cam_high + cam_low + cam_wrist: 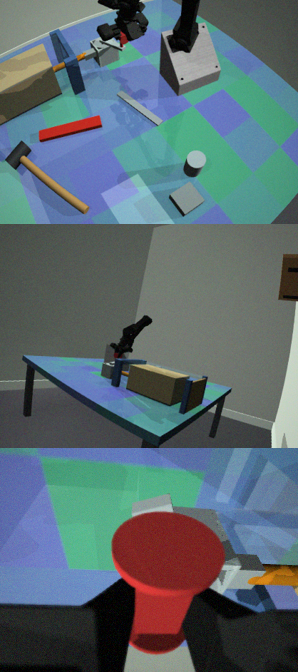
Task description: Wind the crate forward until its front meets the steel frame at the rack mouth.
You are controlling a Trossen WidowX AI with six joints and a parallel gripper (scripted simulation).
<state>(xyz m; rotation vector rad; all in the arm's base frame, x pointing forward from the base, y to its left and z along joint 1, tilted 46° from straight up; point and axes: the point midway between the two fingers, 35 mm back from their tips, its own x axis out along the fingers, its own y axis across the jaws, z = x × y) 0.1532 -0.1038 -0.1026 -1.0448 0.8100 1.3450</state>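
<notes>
The crank handle is 3 cm below my gripper tip, 2 cm to the right of it and 2 cm ahead of it. From my gripper tip the other things lie so: grey flat bar 24 cm to the left, 13 cm below, 4 cm ahead; then red knob 2 cm to the left; then grey winch 10 cm below, 8 cm to the right, 3 cm ahead.
</notes>
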